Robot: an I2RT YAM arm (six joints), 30 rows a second.
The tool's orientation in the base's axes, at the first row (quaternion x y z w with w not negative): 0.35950, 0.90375, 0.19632, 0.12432
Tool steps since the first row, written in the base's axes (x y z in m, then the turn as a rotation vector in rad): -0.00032, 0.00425, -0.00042, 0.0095, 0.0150, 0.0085; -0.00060, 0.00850, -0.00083, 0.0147, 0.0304, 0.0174; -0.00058, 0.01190, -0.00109, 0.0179, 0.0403, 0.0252; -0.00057, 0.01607, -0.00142, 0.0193, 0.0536, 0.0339
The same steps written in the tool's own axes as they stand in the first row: 0.00323, 0.00244, 0.00139, 0.0030, 0.0195, -0.0001; 0.00643, 0.00492, 0.00278, 0.0093, 0.0368, -0.0021; 0.00882, 0.00707, 0.00392, 0.0133, 0.0487, -0.0052; 0.01175, 0.00970, 0.00532, 0.0209, 0.0623, -0.0089
